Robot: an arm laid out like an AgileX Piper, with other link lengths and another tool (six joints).
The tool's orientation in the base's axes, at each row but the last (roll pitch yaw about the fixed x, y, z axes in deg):
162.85 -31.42 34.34
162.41 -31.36 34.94
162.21 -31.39 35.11
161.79 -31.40 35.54
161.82 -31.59 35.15
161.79 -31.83 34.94
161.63 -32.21 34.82
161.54 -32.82 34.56
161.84 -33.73 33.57
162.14 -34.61 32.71
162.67 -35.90 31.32
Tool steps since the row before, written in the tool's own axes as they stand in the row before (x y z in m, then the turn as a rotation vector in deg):
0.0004 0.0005 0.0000 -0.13 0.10 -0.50
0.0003 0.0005 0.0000 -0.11 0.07 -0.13
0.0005 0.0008 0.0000 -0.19 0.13 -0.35
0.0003 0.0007 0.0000 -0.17 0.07 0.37
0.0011 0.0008 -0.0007 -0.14 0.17 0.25
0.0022 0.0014 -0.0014 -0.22 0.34 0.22
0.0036 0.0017 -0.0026 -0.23 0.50 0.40
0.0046 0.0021 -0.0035 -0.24 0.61 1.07
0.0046 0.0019 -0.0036 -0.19 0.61 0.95
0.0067 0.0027 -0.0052 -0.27 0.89 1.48
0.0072 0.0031 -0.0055 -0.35 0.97 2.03
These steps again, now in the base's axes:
0.0005 -0.0002 0.0003 -0.34 -0.17 0.37
0.0004 -0.0003 0.0003 -0.12 -0.12 0.07
0.0007 -0.0005 0.0005 -0.28 -0.22 0.22
0.0005 -0.0005 0.0003 0.13 -0.13 -0.37
0.0007 -0.0002 0.0014 0.12 -0.21 -0.23
0.0013 -0.0002 0.0027 0.12 -0.40 -0.20
0.0016 0.0002 0.0045 0.28 -0.54 -0.31
0.0019 0.0002 0.0058 0.72 -0.62 -0.82
0.0017 0.0003 0.0059 0.68 -0.60 -0.70
0.0024 0.0004 0.0086 1.06 -0.87 -1.09
0.0026 0.0000 0.0092 1.38 -0.95 -1.54

